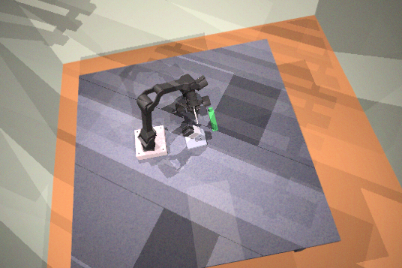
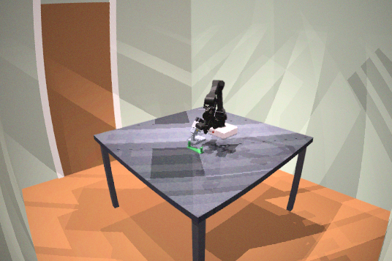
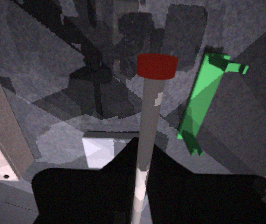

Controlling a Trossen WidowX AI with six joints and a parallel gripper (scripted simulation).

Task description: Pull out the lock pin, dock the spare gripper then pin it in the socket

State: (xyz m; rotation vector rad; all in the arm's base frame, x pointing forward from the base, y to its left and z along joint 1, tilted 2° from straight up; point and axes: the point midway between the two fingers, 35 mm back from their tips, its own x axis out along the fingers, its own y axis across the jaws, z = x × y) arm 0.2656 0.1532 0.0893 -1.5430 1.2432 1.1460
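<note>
The grey mount lies 110 mm to the right of my gripper tip and 40 mm below it. From my gripper tip the other things lie so: green bracket: 90 mm ahead, 10 mm to the left, 70 mm below; then spare gripper: 20 mm behind, 120 mm to the right, 20 mm above.
</note>
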